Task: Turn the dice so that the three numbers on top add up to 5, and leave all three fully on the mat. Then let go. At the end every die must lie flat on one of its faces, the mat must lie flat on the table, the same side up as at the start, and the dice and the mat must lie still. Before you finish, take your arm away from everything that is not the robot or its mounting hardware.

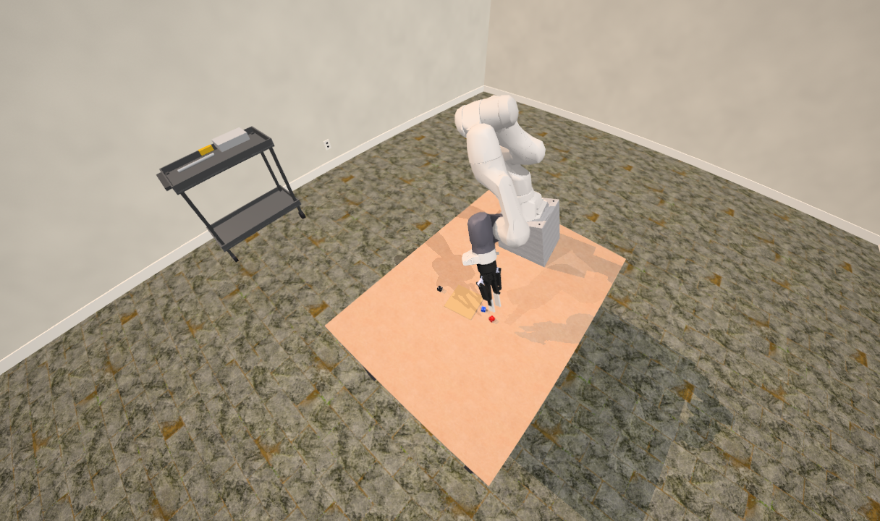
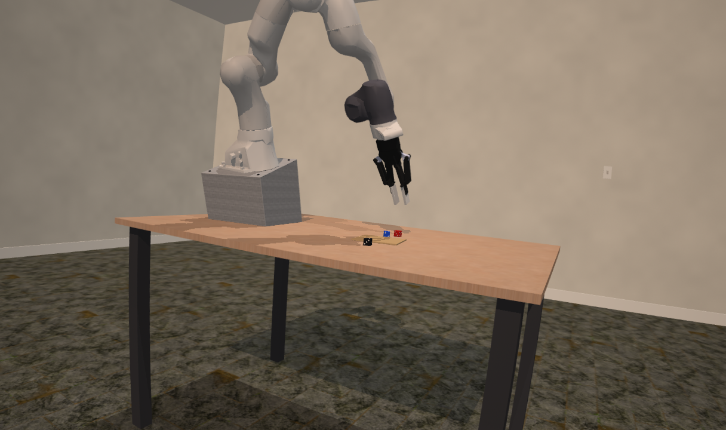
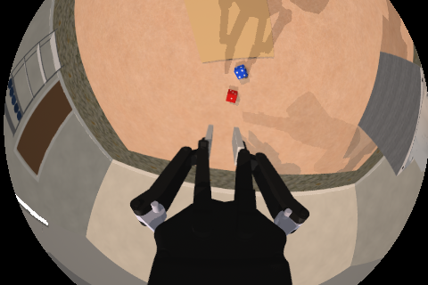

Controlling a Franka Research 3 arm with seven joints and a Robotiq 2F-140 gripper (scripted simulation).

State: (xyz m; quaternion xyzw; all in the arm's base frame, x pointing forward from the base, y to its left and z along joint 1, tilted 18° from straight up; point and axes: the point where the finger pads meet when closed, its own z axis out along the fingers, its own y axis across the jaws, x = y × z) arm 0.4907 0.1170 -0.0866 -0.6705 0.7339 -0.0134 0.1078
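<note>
Now: the red die 1 cm to the left of my hand and 13 cm below it. From my hand the other things lie so: blue die (2 cm behind, 5 cm to the right, 13 cm below); then black die (1 cm ahead, 28 cm to the right, 13 cm below); then tan mat (14 cm to the right, 14 cm below).
</note>
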